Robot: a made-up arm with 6 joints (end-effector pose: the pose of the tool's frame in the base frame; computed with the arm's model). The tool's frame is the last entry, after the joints.
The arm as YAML. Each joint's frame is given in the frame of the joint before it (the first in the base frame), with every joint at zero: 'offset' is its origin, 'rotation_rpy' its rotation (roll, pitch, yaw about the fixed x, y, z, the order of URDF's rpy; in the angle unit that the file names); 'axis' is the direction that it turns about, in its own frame. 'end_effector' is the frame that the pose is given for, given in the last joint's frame.
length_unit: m
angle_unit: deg
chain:
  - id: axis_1
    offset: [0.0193, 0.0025, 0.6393]
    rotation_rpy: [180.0, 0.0, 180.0]
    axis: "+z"
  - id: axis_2
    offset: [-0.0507, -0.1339, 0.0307]
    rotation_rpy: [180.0, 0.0, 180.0]
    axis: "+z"
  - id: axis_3
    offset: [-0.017, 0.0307, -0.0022]
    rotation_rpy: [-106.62, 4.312, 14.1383]
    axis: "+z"
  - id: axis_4
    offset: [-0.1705, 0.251, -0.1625]
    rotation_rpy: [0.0, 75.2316, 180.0]
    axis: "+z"
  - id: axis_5
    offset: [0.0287, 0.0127, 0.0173]
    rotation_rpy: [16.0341, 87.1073, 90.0]
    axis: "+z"
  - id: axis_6
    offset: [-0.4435, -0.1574, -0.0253]
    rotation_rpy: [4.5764, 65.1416, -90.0]
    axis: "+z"
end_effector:
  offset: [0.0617, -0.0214, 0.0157]
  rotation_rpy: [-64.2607, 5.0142, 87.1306]
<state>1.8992 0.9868 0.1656 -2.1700 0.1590 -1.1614</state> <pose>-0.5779 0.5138 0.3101 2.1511 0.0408 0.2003</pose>
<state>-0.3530 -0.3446 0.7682 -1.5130 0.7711 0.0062</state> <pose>-0.6234 -0.2936 0.3685 1.2402 -0.0791 -0.0089</pose>
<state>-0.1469 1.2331 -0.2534 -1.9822 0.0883 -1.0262</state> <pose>0.1048 -0.6587 0.0682 0.9535 2.1130 1.7564</pose>
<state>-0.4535 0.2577 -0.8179 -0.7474 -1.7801 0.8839</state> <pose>-0.1076 -0.2167 0.4800 0.7420 -0.1987 -0.4246</pose>
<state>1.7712 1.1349 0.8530 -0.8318 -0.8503 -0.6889</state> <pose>-0.4260 0.3743 0.9974 1.2240 1.2387 -2.0689</pose>
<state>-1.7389 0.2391 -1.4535 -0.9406 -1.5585 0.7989</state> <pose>0.2302 -0.0641 0.2839 1.4437 0.7267 1.1190</pose>
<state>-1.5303 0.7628 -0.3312 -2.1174 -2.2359 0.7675</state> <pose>0.5270 0.2772 0.7656 -0.7924 1.3844 0.8990</pose>
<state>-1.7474 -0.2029 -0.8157 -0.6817 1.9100 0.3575</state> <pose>0.4890 0.6302 0.3790 -1.0065 0.9243 -1.7330</pose>
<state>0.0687 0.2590 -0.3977 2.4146 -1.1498 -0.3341</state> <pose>-0.1312 -0.7126 0.0509 -1.3163 -1.6604 -1.0249</pose>
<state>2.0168 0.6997 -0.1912 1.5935 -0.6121 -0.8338</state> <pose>-0.5670 0.5107 0.1899 -1.1345 0.3878 -2.4417</pose>
